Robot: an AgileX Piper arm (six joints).
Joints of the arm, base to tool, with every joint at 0 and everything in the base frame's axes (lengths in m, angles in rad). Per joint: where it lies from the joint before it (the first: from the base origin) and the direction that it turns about. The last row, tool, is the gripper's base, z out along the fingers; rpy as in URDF.
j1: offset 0 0 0.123 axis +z
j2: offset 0 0 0 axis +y
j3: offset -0.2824 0 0.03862 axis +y
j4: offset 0.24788 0 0.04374 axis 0.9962 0 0.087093
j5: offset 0 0 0 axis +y
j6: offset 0.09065 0 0.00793 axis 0.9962 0 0.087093
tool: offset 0 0 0 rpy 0 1.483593 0
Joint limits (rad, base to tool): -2.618..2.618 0..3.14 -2.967..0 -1.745..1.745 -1.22..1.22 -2.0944..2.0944
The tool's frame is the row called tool.
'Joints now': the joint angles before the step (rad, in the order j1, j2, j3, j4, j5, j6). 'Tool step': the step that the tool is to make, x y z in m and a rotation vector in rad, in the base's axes. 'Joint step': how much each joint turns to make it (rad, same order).
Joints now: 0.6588 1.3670 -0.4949 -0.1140 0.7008 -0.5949
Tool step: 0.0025 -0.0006 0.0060 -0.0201 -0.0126 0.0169
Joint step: 0.0000 -0.0114 -0.0197 -0.0287 0.0337 -0.0001
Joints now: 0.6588 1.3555 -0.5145 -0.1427 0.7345 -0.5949
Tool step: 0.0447 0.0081 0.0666 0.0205 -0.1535 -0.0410
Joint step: -0.0659 -0.0262 -0.2698 -0.0679 0.1607 -0.0096
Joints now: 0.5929 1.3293 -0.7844 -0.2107 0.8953 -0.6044
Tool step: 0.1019 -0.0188 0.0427 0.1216 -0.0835 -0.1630
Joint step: -0.2652 0.2194 -0.3864 0.1281 0.0201 -0.1591
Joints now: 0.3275 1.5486 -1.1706 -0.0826 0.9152 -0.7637
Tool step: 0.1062 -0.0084 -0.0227 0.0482 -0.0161 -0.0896
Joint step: -0.1130 0.3576 -0.3807 0.0602 -0.0070 -0.0427
